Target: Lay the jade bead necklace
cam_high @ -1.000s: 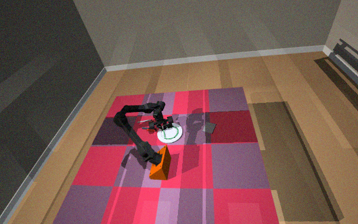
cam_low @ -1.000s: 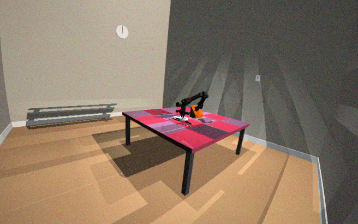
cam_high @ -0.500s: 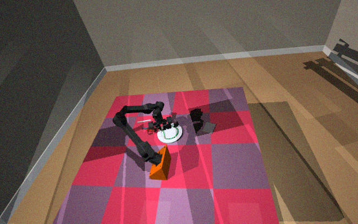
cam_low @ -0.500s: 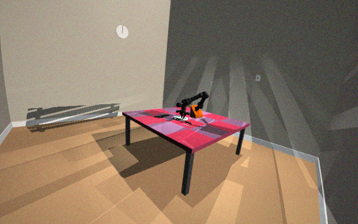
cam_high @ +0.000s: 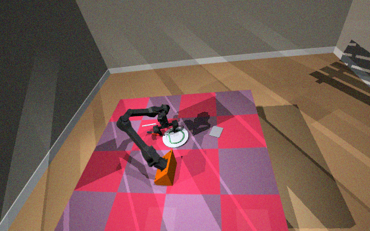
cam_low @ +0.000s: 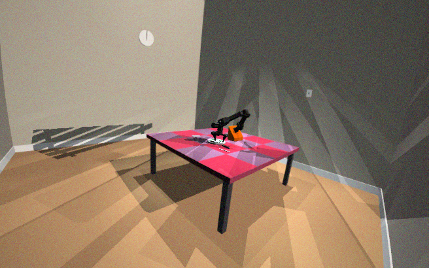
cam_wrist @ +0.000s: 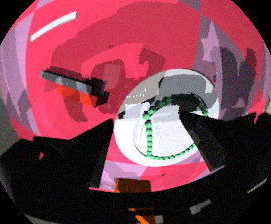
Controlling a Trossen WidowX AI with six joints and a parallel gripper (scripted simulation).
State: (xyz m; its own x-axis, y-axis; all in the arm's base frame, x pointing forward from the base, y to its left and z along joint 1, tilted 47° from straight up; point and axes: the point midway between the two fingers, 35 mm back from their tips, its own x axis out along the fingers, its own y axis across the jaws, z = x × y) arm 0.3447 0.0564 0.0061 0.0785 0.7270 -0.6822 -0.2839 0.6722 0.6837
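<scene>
Right now my gripper tip is 3 cm past the round white bead board, 6 cm to the left of it and 1 cm above it. From my gripper tip the other things lie so: red-handled tool (2 cm ahead, 12 cm to the left, 1 cm below); flat grey pad (1 cm ahead, 37 cm to the right, 2 cm below); thin white rod (13 cm ahead, 19 cm to the left, 2 cm below).
</scene>
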